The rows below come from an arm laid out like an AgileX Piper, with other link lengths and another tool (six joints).
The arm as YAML. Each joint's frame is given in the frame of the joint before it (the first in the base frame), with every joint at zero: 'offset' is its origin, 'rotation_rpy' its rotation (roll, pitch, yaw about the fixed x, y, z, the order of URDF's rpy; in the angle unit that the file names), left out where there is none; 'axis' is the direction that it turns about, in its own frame. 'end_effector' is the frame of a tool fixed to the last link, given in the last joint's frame.
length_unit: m
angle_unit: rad
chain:
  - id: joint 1
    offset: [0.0, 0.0, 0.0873]
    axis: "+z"
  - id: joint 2
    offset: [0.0, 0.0, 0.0]
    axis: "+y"
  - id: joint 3
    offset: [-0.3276, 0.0, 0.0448]
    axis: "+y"
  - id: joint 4
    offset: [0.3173, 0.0, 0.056]
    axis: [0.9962, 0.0, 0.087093]
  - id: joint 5
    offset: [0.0, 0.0, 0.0]
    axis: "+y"
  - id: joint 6
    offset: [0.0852, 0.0, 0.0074]
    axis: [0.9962, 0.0, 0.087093]
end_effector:
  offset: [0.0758, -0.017, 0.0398]
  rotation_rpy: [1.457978, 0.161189, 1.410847]
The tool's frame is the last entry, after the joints.
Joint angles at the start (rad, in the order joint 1, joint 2, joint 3, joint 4, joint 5, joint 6): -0.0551 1.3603 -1.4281 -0.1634 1.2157 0.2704
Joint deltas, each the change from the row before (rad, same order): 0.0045 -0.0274 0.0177 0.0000 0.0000 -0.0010; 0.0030 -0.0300 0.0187 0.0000 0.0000 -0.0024; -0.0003 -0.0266 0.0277 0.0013 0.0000 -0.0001; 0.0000 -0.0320 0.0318 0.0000 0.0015 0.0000; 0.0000 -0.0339 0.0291 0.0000 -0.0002 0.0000; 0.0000 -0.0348 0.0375 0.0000 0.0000 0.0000; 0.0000 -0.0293 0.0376 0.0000 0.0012 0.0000; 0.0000 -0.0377 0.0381 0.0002 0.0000 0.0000
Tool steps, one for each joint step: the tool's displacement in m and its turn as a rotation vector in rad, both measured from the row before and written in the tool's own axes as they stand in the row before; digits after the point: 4 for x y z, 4 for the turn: -0.0006 -0.0057 -0.0071 -0.0105 0.0026 -0.0019; -0.0013 -0.0062 -0.0077 -0.0118 0.0019 -0.0016; -0.0011 -0.0084 -0.0028 0.0013 0.0010 0.0003; -0.0014 -0.0101 -0.0035 0.0013 -0.0001 -0.0002; -0.0018 -0.0094 -0.0049 -0.0048 0.0002 0.0014; -0.0011 -0.0116 -0.0023 0.0026 -0.0001 -0.0008; -0.0003 -0.0116 0.0004 0.0091 -0.0004 -0.0026; -0.0011 -0.0123 -0.0024 0.0004 0.0002 -0.0001
